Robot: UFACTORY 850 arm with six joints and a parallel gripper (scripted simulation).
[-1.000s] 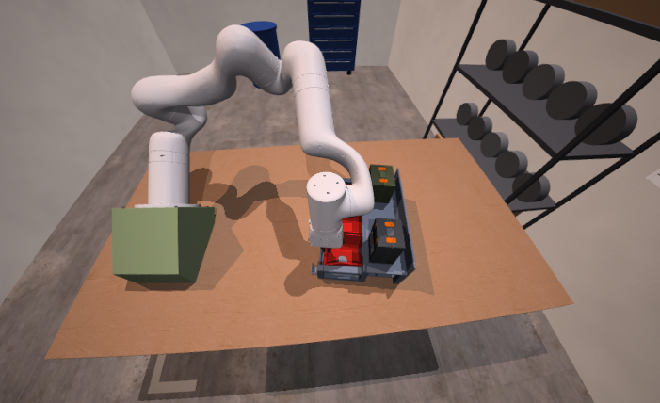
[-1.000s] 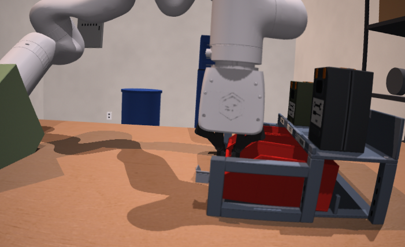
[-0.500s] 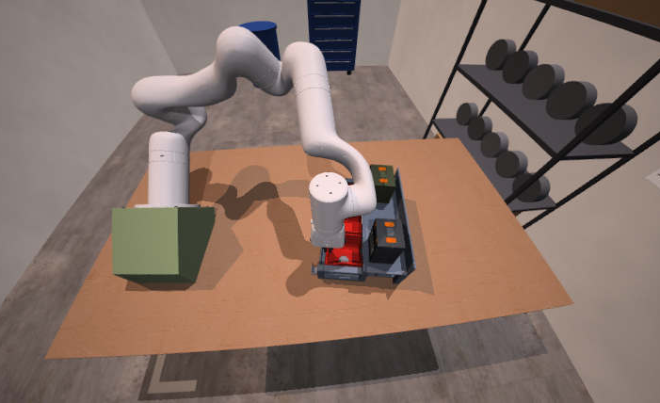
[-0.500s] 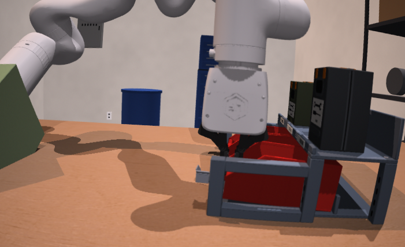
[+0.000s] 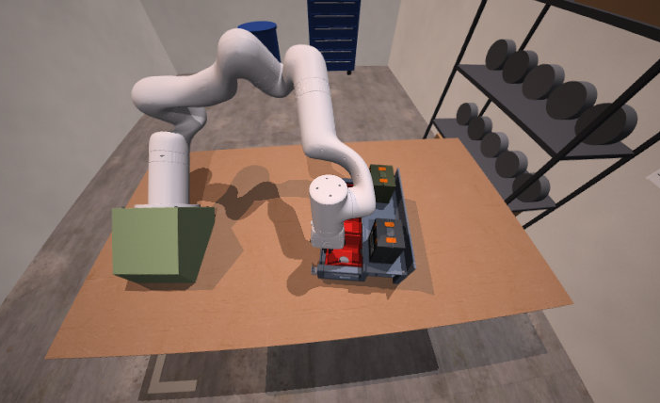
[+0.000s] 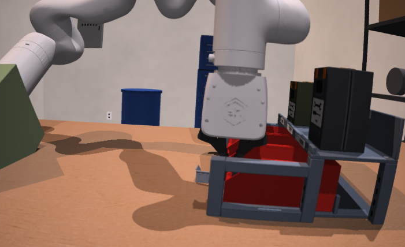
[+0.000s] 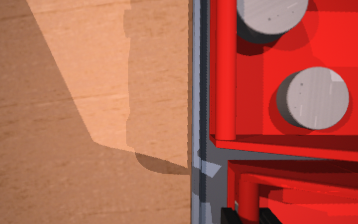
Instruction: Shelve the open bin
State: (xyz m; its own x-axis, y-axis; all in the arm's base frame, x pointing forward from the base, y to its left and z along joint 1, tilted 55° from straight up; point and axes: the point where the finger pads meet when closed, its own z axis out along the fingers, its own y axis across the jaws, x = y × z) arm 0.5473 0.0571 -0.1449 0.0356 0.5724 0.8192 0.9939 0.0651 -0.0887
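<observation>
Right now my hand is 50 mm short of the grey disc, 40 mm to the left of it and 30 mm above it. The rest, counted from my hand: grey shelf (100 mm ahead, 90 mm to the left, 20 mm above).
</observation>
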